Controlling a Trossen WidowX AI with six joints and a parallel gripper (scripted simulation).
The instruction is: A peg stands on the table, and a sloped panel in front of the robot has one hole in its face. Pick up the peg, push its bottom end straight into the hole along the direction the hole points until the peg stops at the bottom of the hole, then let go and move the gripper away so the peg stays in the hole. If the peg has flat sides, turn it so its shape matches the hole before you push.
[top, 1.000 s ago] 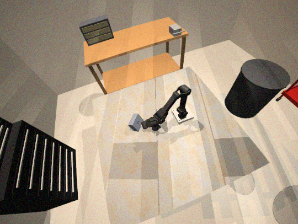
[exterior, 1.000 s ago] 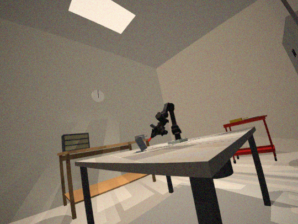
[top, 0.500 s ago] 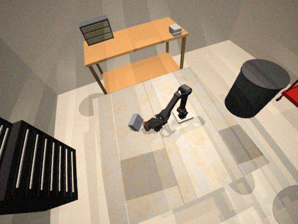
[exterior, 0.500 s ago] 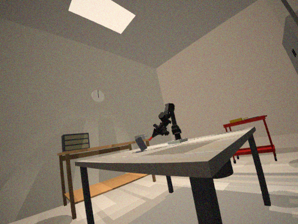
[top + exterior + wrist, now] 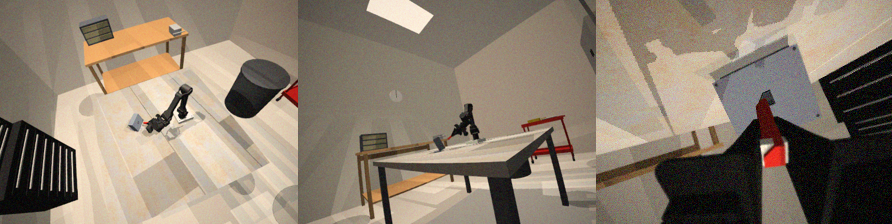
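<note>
Right now my gripper tip is 90 mm short of the grey sloped panel, 80 mm to the left of it and 40 mm above it. Round my gripper tip: red peg: 10 mm to the left, 10 mm behind, 10 mm above.
</note>
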